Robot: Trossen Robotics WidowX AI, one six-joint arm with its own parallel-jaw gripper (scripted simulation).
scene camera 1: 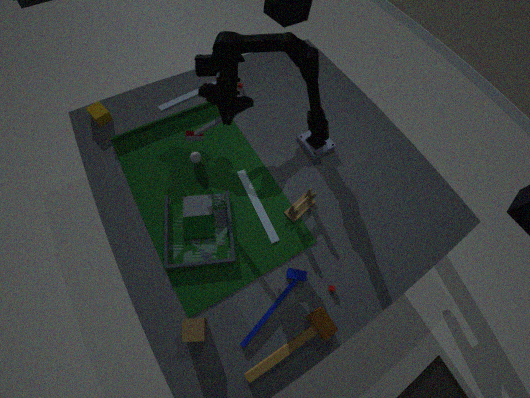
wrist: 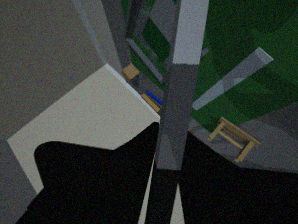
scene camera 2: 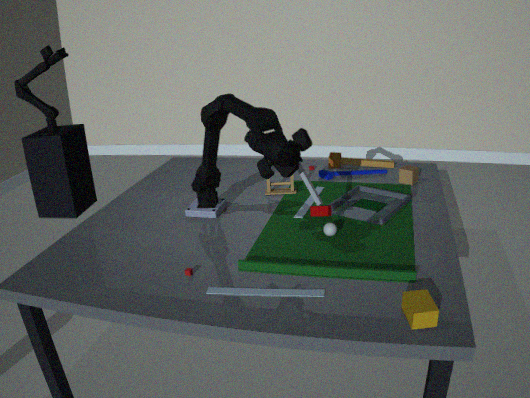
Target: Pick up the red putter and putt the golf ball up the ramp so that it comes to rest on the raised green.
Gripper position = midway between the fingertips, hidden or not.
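A red putter is held by the gripper (scene camera 1: 226,124).
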